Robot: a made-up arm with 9 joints. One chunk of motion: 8 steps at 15 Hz.
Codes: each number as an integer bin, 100 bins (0 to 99) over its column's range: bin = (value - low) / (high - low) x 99, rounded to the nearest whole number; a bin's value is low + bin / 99 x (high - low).
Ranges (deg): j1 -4..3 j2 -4..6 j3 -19..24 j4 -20..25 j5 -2..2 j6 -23..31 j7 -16..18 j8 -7..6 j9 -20..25
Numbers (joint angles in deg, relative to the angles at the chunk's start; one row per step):
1: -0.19 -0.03 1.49 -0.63 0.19 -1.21 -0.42 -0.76 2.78
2: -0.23 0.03 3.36 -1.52 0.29 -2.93 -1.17 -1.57 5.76
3: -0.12 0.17 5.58 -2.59 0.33 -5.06 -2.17 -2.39 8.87
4: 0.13 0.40 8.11 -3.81 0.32 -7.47 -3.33 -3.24 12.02
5: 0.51 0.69 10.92 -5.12 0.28 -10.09 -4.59 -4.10 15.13
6: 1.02 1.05 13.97 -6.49 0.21 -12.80 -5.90 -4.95 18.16
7: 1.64 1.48 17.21 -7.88 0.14 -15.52 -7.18 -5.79 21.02
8: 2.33 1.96 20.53 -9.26 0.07 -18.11 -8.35 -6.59 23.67
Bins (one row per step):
1: 54 39 47 43 54 40 45 48 50
2: 53 40 51 41 57 37 43 41 57
3: 55 41 57 38 58 33 40 35 64
4: 58 44 62 36 57 28 37 29 70
5: 64 46 69 33 56 24 33 22 77
6: 71 50 76 30 55 19 29 16 84
7: 80 54 83 27 53 14 26 9 90
8: 90 59 91 24 51 9 22 3 96

